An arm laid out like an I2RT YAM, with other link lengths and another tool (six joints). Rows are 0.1 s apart.
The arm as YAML. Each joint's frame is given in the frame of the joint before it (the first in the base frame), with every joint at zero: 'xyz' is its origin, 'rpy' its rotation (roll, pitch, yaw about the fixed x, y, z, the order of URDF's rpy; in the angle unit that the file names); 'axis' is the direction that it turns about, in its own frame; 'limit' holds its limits. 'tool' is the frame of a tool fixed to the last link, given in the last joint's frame.
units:
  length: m
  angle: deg
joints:
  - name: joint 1
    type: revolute
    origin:
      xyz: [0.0, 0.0, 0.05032]
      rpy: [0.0, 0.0, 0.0]
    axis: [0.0, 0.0, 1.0]
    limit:
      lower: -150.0
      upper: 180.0
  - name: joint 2
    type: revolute
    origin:
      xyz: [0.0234, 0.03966, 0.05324]
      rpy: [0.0, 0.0, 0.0]
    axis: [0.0, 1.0, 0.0]
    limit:
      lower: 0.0
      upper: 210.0
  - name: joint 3
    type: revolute
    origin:
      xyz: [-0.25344, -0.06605, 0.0]
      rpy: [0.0, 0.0, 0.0]
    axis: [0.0, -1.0, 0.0]
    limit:
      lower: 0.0
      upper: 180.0
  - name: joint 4
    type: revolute
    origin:
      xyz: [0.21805, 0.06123, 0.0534]
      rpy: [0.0, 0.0, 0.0]
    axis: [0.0, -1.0, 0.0]
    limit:
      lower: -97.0
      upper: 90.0
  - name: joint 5
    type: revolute
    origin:
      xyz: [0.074, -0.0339, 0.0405]
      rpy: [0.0, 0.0, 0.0]
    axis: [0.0, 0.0, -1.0]
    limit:
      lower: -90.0
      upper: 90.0
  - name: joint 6
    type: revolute
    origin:
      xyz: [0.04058, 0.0, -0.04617]
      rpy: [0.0, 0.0, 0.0]
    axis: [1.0, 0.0, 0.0]
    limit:
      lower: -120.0
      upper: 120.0
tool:
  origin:
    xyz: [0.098, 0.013, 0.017]
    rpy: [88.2, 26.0, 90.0]
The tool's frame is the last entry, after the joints.
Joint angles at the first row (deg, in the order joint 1, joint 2, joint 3, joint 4, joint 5, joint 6):
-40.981, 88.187, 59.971, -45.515, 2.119, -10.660
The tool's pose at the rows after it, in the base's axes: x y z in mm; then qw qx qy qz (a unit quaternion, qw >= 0):
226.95 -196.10 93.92 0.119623 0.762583 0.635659 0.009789
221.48 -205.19 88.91 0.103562 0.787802 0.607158 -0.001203
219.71 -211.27 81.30 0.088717 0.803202 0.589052 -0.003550
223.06 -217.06 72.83 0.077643 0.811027 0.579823 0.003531
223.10 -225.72 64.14 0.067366 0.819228 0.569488 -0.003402
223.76 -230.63 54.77 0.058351 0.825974 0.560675 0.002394
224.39 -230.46 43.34 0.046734 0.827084 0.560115 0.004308
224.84 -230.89 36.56 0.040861 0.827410 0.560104 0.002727
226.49 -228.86 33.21 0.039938 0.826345 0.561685 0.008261
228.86 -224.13 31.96 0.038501 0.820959 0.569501 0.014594
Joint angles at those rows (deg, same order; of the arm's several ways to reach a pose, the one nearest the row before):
-43.149, 91.014, 62.539, -49.262, 1.538, -6.816
-44.444, 93.175, 63.958, -50.586, 2.661, -3.808
-45.368, 95.560, 64.881, -50.896, 2.722, -1.979
-46.089, 98.399, 66.027, -50.358, 1.714, -1.245
-46.871, 101.319, 67.428, -50.131, 2.305, -0.528
-47.725, 103.606, 67.853, -49.201, 1.462, -0.071
-47.793, 105.643, 67.500, -48.101, 1.055, 0.000
-47.744, 106.929, 67.411, -47.420, 1.142, 0.072
-47.559, 107.221, 66.825, -46.556, 0.507, 0.046
-47.017, 107.074, 66.227, -46.157, -0.220, -0.492

